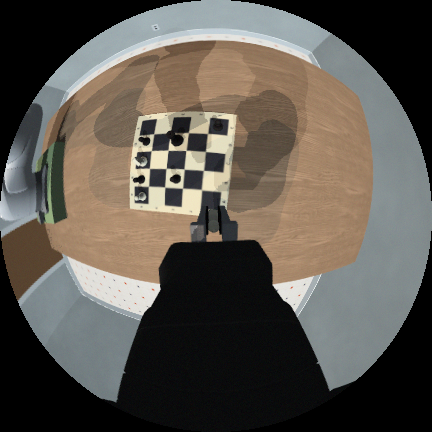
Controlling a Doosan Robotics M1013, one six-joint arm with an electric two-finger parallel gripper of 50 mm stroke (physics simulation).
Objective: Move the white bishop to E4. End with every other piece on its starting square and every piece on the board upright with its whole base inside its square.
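Places are measured from the arm's base along level axes (x ahead, y left, z up), in metres.
Where they show: gripper, fingertip midpoint: (212,214); arm's base at its link origin: (41,190).
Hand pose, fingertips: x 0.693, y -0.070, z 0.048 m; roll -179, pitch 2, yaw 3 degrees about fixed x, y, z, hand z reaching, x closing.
Each offset is from my fingertips to the top centre of the thing. "spot": to the spot under its first point.
My gripper (212,214) is shut on the white bishop {dx +0.001, dy -0.006, dz +0.037 m} (213,221), which shows as a pale grey piece between the fingers. They hang above the near right edge of the chessboard {spot: dx +0.035, dy +0.130, dz -0.112 m} (233,135), over the side of the dark corner square A1 {spot: dx -0.004, dy +0.001, dz -0.112 m} (211,198). The bishop's base and its height over the board are hard to tell. Square E4 {spot: dx -0.104, dy +0.157, dz -0.112 m} (165,125) is a light square in the far row, with no piece on it, between two dark squares.
A black piece {dx +0.003, dy +0.148, dz -0.080 m} (217,125) stands on E1 and a tall black piece {dx -0.077, dy +0.120, dz -0.059 m} (176,140) on D3. Black pawns stand on D5 {dx -0.147, dy +0.126, dz -0.080 m} (144,140), B5 {dx -0.157, dy +0.043, dz -0.080 m} (139,179) and B3 {dx -0.076, dy +0.040, dz -0.080 m} (175,178). White pieces stand on C5 {dx -0.152, dy +0.081, dz -0.072 m} (141,160) and A5 {dx -0.155, dy +0.007, dz -0.080 m} (141,196). A green object (58,182) is at the left.
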